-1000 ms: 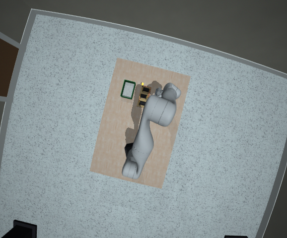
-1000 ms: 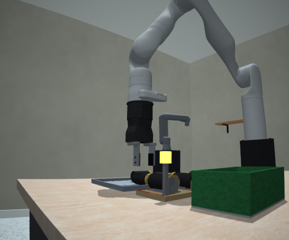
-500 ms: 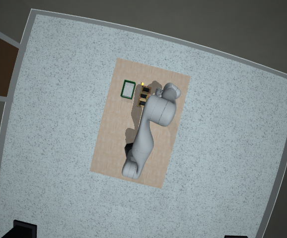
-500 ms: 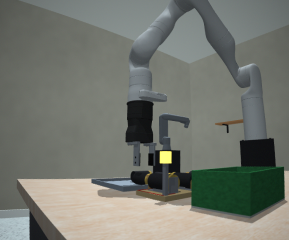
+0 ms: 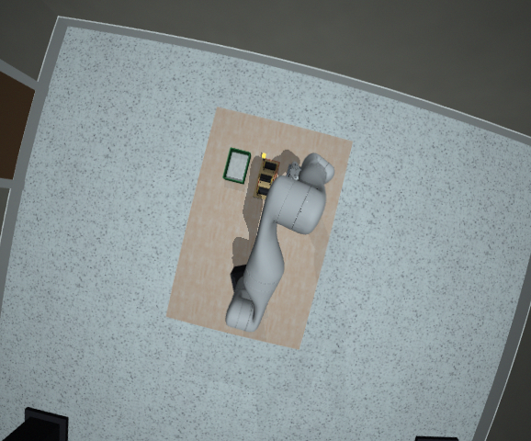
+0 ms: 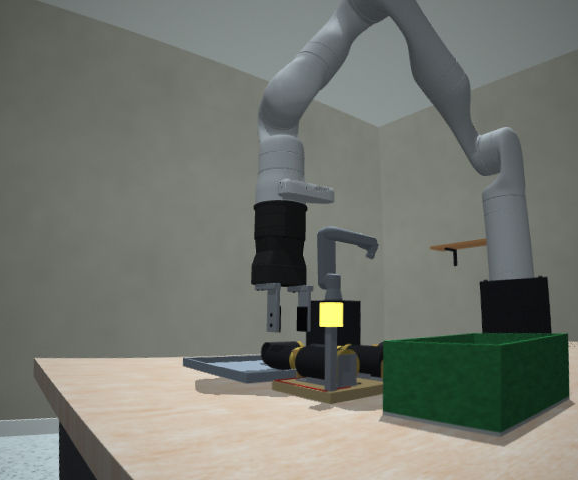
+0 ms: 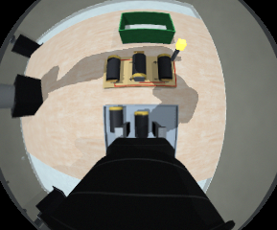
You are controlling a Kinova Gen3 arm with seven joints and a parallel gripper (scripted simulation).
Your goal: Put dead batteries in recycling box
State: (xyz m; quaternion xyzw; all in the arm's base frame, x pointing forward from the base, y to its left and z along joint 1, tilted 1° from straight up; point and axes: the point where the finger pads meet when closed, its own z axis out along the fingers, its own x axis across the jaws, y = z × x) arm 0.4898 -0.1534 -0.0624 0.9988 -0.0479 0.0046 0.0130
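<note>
Now: hand 70 mm above the grey tray, 40 mm to the left of it and 10 mm past it. The rest, counted from my hand: green recycling box: 290 mm to the left, 60 mm below, 50 mm ahead.
</note>
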